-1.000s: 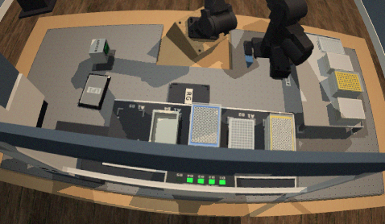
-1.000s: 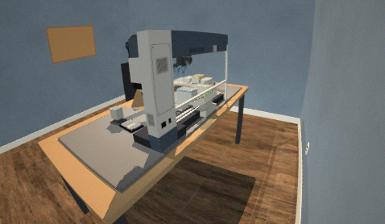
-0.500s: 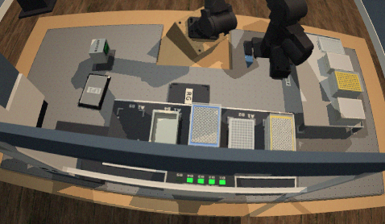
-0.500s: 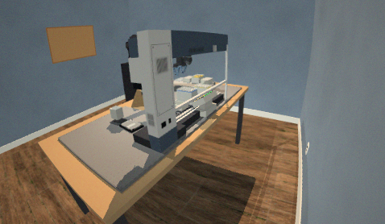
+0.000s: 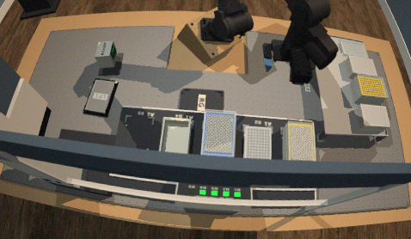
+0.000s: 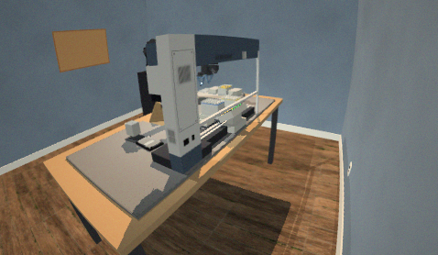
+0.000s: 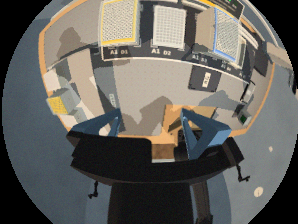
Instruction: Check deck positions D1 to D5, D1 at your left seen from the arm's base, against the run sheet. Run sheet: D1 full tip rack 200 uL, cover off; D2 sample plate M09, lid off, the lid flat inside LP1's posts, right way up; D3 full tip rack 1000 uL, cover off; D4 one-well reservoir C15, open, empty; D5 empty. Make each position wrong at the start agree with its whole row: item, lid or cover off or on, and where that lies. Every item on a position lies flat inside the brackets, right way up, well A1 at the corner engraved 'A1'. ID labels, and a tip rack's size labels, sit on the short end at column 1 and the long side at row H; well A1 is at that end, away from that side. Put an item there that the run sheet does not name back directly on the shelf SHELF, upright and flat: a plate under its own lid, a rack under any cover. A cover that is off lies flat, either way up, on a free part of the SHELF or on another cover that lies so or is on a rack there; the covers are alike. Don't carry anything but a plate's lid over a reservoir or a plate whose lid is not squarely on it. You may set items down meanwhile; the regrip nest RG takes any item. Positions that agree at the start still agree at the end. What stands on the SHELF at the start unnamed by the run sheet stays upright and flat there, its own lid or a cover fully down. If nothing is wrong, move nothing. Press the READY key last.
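My hand is 170 mm short of the yellow-framed tip rack, 130 mm above it and 50 mm to the right of it. Round my hand: white well plate 170 mm below, 160 mm ahead, 70 mm to the right; then blue-framed tip rack 190 mm to the right, 140 mm ahead, 110 mm below; then regrip nest 230 mm to the right, 220 mm below, 20 mm behind.
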